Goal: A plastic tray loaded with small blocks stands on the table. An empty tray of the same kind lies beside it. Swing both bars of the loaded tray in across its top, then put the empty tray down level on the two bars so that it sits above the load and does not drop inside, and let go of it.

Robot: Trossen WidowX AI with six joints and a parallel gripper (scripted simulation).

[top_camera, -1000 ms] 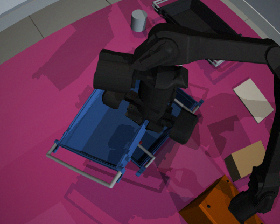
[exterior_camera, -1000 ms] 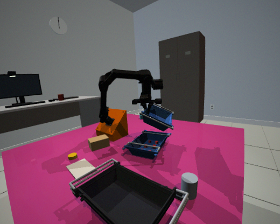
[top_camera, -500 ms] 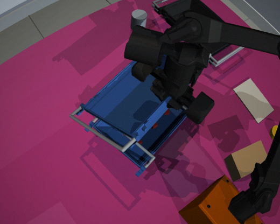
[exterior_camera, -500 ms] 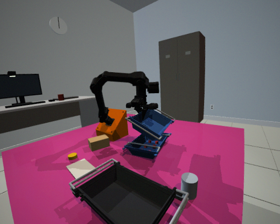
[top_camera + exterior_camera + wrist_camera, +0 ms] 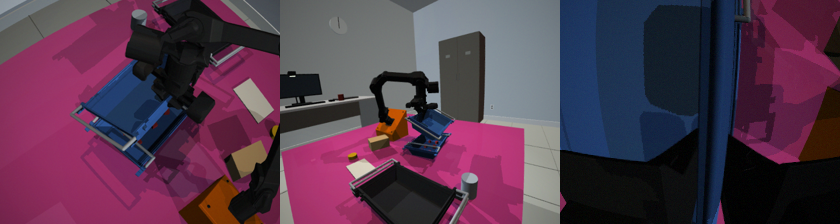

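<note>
The blue tray is 80 mm ahead of my gripper tip and 10 mm to the left of it. The rest, counted from my gripper tip: white card: 130 mm behind, 350 mm to the right, 180 mm below; grey cylinder: 350 mm ahead, 220 mm to the right, 150 mm below; cardboard box: 260 mm behind, 150 mm to the right, 150 mm below.
</note>
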